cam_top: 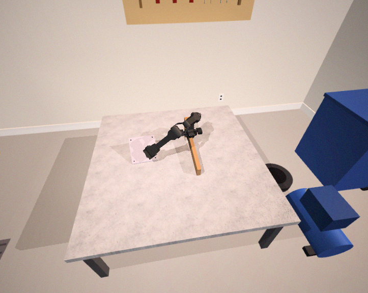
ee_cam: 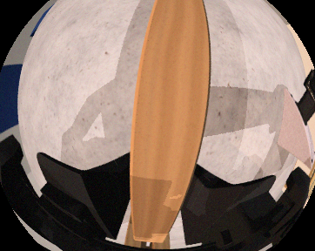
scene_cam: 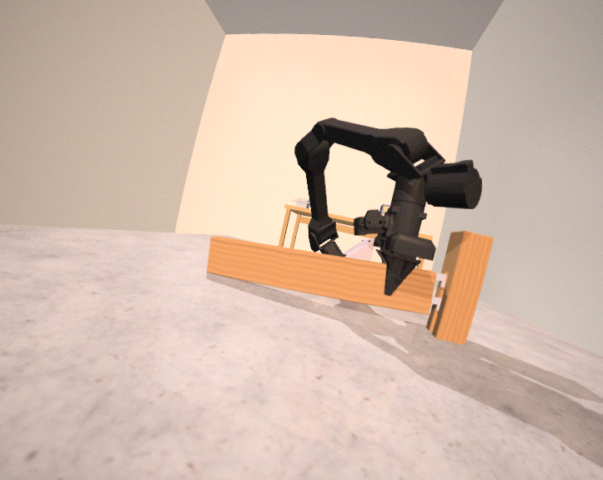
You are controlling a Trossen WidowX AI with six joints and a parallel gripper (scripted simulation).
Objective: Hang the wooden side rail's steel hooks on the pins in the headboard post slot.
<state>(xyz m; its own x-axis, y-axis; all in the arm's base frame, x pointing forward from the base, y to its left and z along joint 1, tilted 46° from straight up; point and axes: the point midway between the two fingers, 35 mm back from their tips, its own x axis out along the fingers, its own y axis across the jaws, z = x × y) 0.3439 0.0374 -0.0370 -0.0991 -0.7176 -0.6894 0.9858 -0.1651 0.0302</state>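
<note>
Now: the headboard post 110 mm to the left of my gripper tip, 40 mm above it and 20 mm ahead of it.
</note>
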